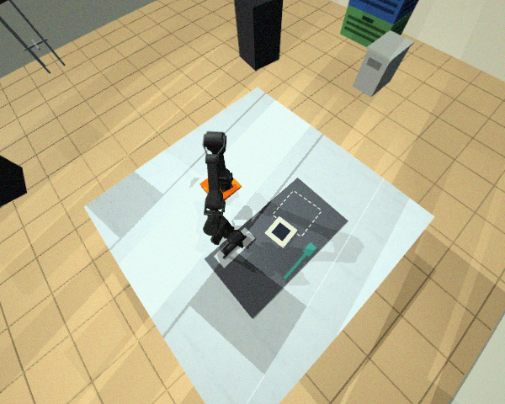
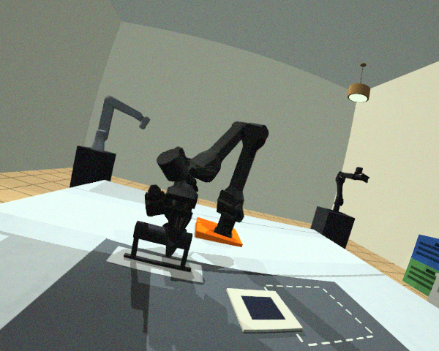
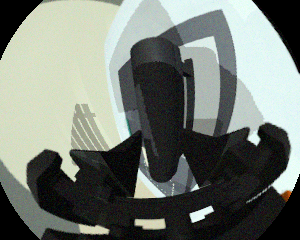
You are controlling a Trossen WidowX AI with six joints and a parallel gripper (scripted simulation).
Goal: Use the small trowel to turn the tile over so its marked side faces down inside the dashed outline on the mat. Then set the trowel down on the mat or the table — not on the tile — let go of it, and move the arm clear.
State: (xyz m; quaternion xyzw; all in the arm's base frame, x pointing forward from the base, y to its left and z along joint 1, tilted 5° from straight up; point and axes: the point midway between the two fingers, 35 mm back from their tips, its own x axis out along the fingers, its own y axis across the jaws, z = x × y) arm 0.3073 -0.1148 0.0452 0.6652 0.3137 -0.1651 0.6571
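The dark mat is 17 cm to the left of my gripper tip, 7 cm below it and 6 cm ahead of it. From my gripper tip the other things lie so: tile 20 cm to the left, 5 cm below, 4 cm ahead; then teal trowel 21 cm to the left, 20 cm ahead, 5 cm below.
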